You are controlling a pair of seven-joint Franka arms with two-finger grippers.
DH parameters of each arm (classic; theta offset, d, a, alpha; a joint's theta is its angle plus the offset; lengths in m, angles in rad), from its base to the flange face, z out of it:
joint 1: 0 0.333 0 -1.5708
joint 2: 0 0 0 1.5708
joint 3: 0 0.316 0.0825 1.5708
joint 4: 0 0 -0.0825 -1.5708
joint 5: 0 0.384 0 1.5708
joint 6: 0 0 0.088 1.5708
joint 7: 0 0.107 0 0
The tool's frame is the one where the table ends.
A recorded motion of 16 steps. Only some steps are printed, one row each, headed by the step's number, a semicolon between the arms.
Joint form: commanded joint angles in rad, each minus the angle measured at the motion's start. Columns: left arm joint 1, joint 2, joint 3, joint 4, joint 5, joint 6, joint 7; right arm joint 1, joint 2, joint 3, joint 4, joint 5, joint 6, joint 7.
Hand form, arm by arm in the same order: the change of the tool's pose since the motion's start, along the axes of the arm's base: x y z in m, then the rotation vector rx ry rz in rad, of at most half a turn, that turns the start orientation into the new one. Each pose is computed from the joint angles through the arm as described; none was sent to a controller.
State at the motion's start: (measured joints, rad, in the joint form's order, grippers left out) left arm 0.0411 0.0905 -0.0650 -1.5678 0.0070 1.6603 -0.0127; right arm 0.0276 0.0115 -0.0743 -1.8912 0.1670 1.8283 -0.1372
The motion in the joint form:
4: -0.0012 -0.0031 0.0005 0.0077 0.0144 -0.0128 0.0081; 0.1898 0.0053 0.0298 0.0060 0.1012 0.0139 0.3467
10: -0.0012 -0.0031 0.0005 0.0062 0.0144 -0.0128 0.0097; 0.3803 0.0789 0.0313 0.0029 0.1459 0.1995 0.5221
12: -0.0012 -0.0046 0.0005 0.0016 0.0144 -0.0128 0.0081; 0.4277 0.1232 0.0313 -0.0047 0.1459 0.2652 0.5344
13: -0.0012 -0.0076 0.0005 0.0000 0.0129 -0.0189 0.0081; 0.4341 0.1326 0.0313 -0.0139 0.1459 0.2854 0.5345
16: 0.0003 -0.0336 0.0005 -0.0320 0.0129 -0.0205 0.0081; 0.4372 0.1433 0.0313 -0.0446 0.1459 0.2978 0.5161
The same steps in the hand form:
4: -0.0017 0.0010 0.0044 0.0147 0.0017 -0.0098; -0.0081 0.1296 0.0026 0.0690 0.0621 -0.1549
10: -0.0018 0.0010 0.0037 0.0147 0.0032 -0.0114; -0.0115 0.2400 -0.0251 0.1083 0.0163 -0.1945
12: -0.0024 0.0010 0.0023 0.0149 0.0063 -0.0099; -0.0124 0.2675 -0.0493 0.1032 0.0063 -0.1765
13: -0.0039 0.0008 0.0028 0.0136 0.0111 -0.0097; -0.0127 0.2707 -0.0575 0.1007 0.0042 -0.1756
16: -0.0124 0.0014 0.0025 0.0155 0.0187 -0.0084; -0.0173 0.2702 -0.0773 0.0854 0.0250 -0.1593

